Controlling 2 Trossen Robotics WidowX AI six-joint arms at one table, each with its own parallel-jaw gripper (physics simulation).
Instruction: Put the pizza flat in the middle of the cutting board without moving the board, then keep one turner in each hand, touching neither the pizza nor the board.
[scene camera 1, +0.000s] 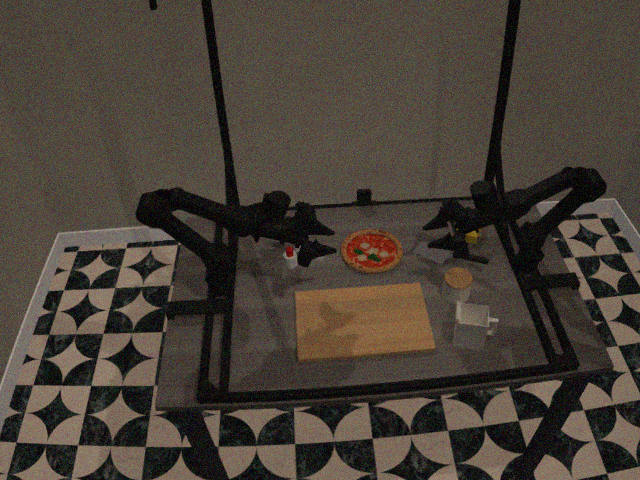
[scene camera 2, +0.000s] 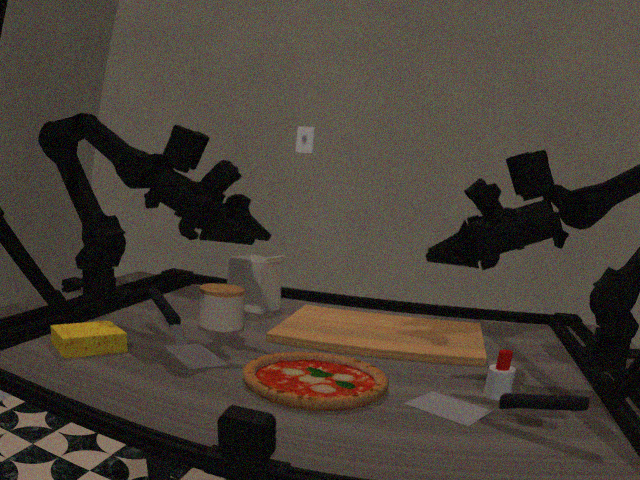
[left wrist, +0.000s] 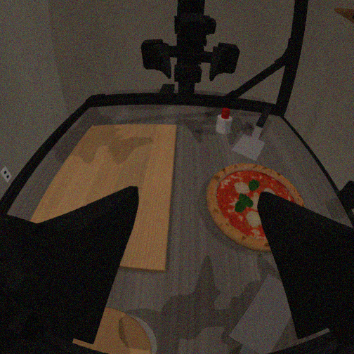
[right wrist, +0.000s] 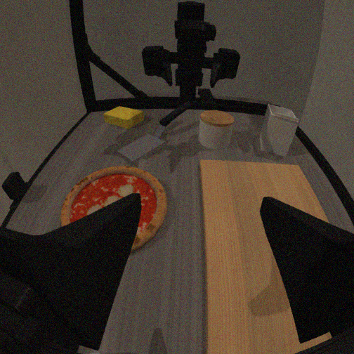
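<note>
The pizza (scene camera 1: 371, 251) (scene camera 2: 316, 381) (left wrist: 237, 200) (right wrist: 110, 186) lies flat on the table, apart from the wooden cutting board (scene camera 1: 382, 320) (scene camera 2: 382, 333) (left wrist: 157, 200) (right wrist: 235, 225). One turner (scene camera 1: 435, 253) (scene camera 2: 195, 355) (left wrist: 265, 315) (right wrist: 141, 146) lies on the table below my left gripper (scene camera 1: 428, 236) (scene camera 2: 261, 239) (left wrist: 200, 197). The other turner (scene camera 2: 448, 407) (left wrist: 250, 146) lies on the table beyond the pizza's other side; my right arm hides it in scene camera 1. My right gripper (scene camera 1: 334, 241) (scene camera 2: 428, 254) (right wrist: 203, 203) is open and empty above the table. My left gripper is also open, empty and raised.
A yellow sponge (scene camera 1: 471, 237) (scene camera 2: 88, 339) (right wrist: 124, 117) lies near the left turner's handle. A wooden-lidded jar (scene camera 1: 458, 290) (scene camera 2: 222, 312) (right wrist: 215, 135) and a pale container (scene camera 1: 471, 330) (scene camera 2: 271, 284) (right wrist: 279, 131) stand beside the board. A red-capped bottle (scene camera 1: 291, 259) (scene camera 2: 500, 381) (left wrist: 224, 124) stands by the right turner.
</note>
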